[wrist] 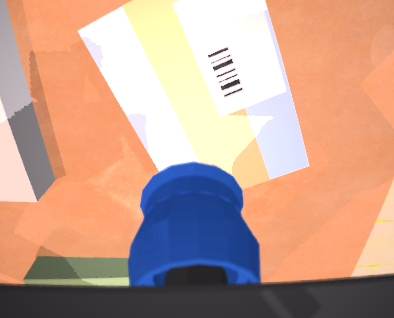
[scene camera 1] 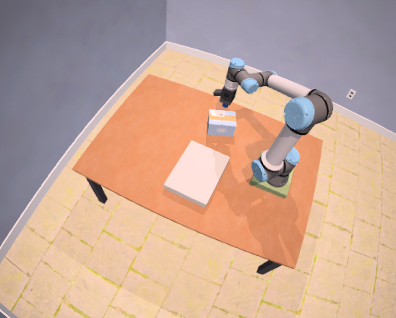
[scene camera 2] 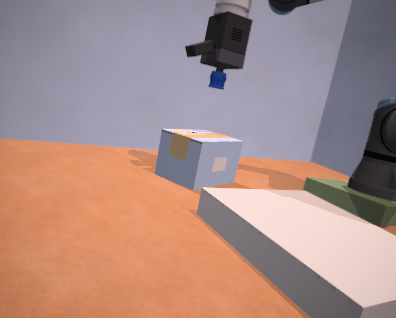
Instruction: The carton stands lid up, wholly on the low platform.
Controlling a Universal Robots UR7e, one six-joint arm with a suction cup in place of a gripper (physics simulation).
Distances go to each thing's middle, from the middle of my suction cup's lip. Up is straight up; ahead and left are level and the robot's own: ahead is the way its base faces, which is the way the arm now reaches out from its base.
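Carton [scene camera 2: 194, 159]: my suction cup is 1 cm to the left of it and 17 cm above it. Low white platform [scene camera 2: 315, 252]: 35 cm to the left of my suction cup, 3 cm behind it, 20 cm below it.
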